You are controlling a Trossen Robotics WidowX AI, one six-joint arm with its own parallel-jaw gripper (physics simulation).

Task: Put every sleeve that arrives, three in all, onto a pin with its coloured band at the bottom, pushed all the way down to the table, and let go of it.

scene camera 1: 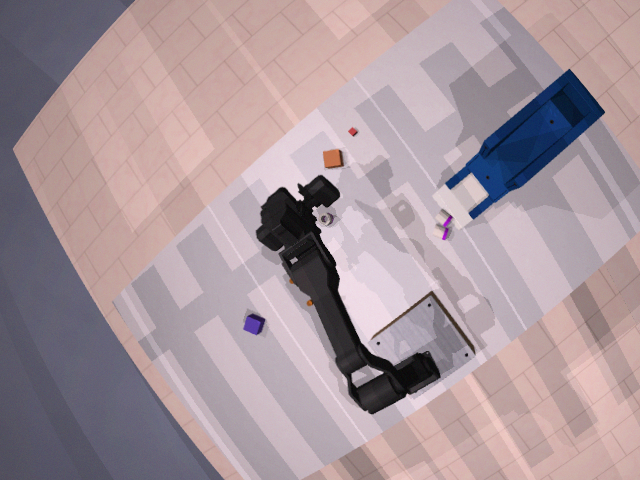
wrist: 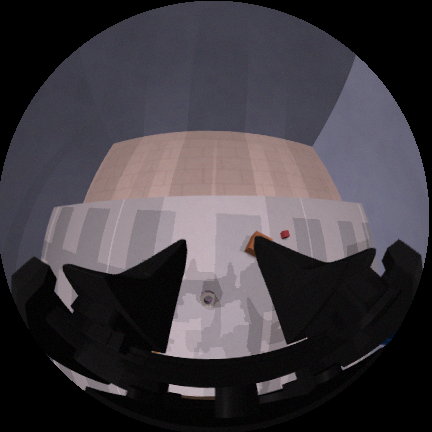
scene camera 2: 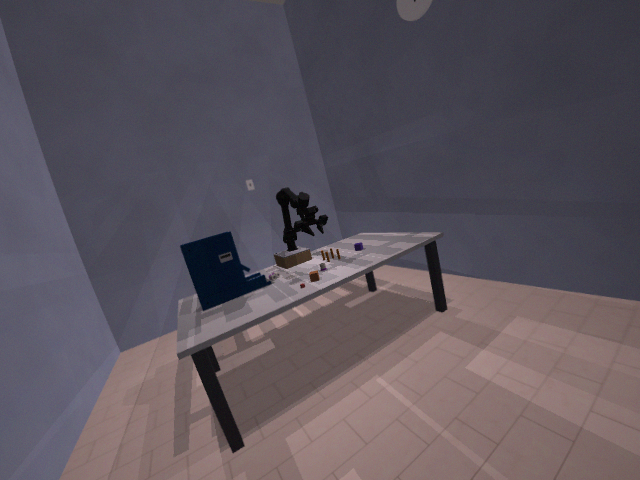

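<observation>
A pale sleeve [scene camera 1: 326,219] [scene camera 2: 323,266] [wrist: 208,298] stands upright on the table, on no pin, its purple band low in scene camera 2. My gripper [scene camera 2: 317,232] [wrist: 220,243] is open and empty, high above the table; the sleeve shows between its fingers in the wrist view but is well below them. Two more sleeves, one [scene camera 1: 443,217] nearer the chute and one [scene camera 1: 440,231] beside it, lie tipped at the chute's mouth with purple bands. Several orange-brown pins [scene camera 1: 309,303] [scene camera 2: 331,253] stand bare; the arm hides some in scene camera 1.
The blue chute [scene camera 1: 540,173] [scene camera 2: 214,273] with a white end piece [scene camera 1: 460,206] stands at one side. An orange block [scene camera 1: 332,158] [scene camera 2: 314,276] [wrist: 252,247], a small red cube [scene camera 1: 352,131] [scene camera 2: 302,285] [wrist: 285,234] and a purple block [scene camera 1: 253,324] [scene camera 2: 358,246] are on the table.
</observation>
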